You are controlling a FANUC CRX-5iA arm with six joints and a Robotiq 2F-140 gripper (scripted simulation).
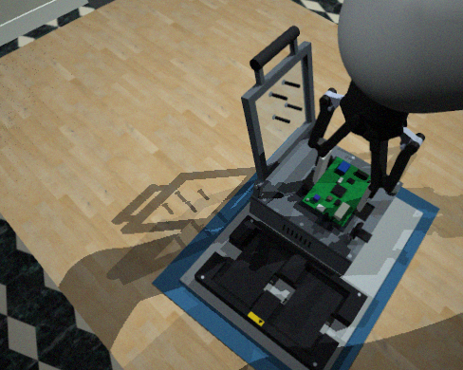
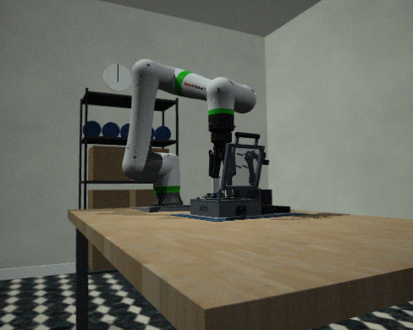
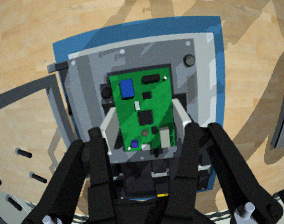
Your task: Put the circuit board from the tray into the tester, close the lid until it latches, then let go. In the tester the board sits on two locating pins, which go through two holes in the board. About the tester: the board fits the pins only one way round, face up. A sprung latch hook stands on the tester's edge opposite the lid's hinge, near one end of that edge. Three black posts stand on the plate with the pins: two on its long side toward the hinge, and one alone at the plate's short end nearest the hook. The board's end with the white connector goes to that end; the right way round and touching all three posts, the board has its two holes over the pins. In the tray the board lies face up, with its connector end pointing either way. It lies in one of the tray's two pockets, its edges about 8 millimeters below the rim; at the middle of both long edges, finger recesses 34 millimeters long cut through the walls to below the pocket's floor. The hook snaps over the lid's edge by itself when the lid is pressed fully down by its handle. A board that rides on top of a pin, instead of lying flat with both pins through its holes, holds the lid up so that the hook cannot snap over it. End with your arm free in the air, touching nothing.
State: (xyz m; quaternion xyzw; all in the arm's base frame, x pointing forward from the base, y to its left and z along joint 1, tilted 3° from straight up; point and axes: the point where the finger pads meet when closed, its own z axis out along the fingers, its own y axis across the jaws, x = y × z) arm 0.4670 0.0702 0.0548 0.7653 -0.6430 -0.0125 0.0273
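The green circuit board is 20 mm below my hand. Round my hand: tester lid 120 mm ahead, 20 mm to the left, 90 mm above; tester 20 mm ahead, 40 mm to the left, 20 mm above.
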